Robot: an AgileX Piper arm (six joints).
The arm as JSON. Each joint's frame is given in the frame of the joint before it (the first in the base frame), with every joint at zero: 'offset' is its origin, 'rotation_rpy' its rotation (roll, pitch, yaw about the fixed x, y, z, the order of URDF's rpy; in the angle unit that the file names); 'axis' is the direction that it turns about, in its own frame. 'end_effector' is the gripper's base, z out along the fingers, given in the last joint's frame.
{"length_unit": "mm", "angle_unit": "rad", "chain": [
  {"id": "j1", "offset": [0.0, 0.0, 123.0], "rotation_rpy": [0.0, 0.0, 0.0], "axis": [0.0, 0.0, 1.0]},
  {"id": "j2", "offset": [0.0, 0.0, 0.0], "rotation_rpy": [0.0, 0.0, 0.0], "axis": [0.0, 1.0, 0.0]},
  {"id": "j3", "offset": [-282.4, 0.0, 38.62], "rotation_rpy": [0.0, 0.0, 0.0], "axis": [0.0, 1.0, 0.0]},
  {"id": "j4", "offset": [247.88, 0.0, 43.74], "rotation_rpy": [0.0, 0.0, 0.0], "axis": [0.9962, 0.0, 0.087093]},
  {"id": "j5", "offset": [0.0, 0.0, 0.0], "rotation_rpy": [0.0, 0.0, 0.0], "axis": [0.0, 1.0, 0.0]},
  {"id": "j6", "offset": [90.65, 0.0, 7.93], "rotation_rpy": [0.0, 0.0, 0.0], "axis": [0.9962, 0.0, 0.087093]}
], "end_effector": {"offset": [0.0, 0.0, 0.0], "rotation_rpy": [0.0, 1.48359, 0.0]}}
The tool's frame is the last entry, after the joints.
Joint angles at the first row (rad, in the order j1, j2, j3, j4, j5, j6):
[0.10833 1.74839 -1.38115 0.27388 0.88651 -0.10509]
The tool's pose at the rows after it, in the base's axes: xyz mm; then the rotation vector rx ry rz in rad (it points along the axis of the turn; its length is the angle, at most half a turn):
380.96 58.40 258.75 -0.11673 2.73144 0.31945
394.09 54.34 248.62 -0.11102 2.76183 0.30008
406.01 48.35 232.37 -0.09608 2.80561 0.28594
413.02 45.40 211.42 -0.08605 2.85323 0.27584
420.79 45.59 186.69 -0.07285 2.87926 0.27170
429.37 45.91 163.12 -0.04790 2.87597 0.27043
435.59 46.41 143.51 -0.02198 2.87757 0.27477
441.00 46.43 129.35 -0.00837 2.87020 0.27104
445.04 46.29 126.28 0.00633 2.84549 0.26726
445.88 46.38 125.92 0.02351 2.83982 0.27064
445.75 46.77 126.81 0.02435 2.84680 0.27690
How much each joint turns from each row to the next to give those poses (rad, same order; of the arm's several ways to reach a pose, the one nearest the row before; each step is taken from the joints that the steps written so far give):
[-0.00296 0.05430 -0.05347 -0.01786 0.01054 0.00461]
[-0.01148 0.05889 -0.04916 -0.01619 0.01964 0.00266]
[-0.01603 0.06380 -0.03650 -0.01044 0.01631 0.00000]
[-0.00711 0.05556 -0.00747 -0.00730 -0.00101 -0.00002]
[0.00001 0.06092 -0.00002 0.00101 -0.03569 0.00001]
[-0.00001 0.05852 0.00001 0.00819 -0.06269 0.00107]
[0.00001 0.04991 -0.00393 0.01110 -0.04467 0.00265]
[-0.00001 0.03833 -0.00741 0.00419 -0.03883 -0.00002]
[0.00000 0.01192 -0.00601 0.00159 -0.03161 0.00539]
[0.00001 0.00184 -0.00107 0.00256 -0.00701 0.00960]
[-0.00001 -0.00001 -0.00452 0.00338 0.01212 -0.00002]

